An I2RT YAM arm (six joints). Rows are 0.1 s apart.
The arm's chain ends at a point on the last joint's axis. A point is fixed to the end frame.
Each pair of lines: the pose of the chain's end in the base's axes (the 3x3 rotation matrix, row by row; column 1 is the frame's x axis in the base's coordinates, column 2 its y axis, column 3 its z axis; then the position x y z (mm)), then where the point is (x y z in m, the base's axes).
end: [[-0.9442, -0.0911, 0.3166], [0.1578, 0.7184, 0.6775], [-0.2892, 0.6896, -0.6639]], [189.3, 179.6, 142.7]
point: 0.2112 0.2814 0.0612
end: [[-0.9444, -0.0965, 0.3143], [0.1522, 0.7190, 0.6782], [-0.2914, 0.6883, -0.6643]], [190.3, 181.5, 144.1]
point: 0.2118 0.2833 0.0625
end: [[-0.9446, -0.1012, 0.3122], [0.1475, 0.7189, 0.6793], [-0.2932, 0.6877, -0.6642]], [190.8, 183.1, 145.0]
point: 0.2119 0.2850 0.0634
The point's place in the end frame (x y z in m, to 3 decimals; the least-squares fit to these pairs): 0.019 0.015 0.130
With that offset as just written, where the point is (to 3 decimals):
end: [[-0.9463, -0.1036, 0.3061], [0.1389, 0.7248, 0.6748], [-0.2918, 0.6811, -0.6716]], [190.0, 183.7, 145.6]
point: 0.210 0.285 0.063
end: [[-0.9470, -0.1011, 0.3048], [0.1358, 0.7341, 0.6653], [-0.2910, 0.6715, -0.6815]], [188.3, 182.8, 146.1]
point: 0.208 0.283 0.062
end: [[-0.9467, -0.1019, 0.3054], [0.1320, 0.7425, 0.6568], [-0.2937, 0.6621, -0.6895]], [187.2, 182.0, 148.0]
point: 0.207 0.281 0.063
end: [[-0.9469, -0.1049, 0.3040], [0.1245, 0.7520, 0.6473], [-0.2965, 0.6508, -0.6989]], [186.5, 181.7, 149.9]
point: 0.206 0.279 0.063
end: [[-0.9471, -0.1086, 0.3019], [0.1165, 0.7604, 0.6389], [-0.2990, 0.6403, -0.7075]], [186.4, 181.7, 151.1]
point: 0.206 0.278 0.063
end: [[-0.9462, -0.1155, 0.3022], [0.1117, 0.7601, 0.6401], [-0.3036, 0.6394, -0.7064]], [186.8, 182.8, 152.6]
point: 0.206 0.280 0.065
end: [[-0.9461, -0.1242, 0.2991], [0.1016, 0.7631, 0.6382], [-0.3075, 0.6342, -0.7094]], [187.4, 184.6, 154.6]
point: 0.206 0.281 0.066
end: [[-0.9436, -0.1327, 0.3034], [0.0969, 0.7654, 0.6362], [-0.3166, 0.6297, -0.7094]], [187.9, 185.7, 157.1]
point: 0.207 0.282 0.068
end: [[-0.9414, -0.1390, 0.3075], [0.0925, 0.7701, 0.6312], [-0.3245, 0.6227, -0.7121]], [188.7, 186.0, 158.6]
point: 0.209 0.281 0.069
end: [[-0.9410, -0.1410, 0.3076], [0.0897, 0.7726, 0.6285], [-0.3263, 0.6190, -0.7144]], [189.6, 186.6, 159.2]
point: 0.210 0.282 0.069
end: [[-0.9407, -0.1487, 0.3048], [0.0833, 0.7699, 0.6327], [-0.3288, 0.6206, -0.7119]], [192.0, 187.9, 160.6]
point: 0.212 0.283 0.071
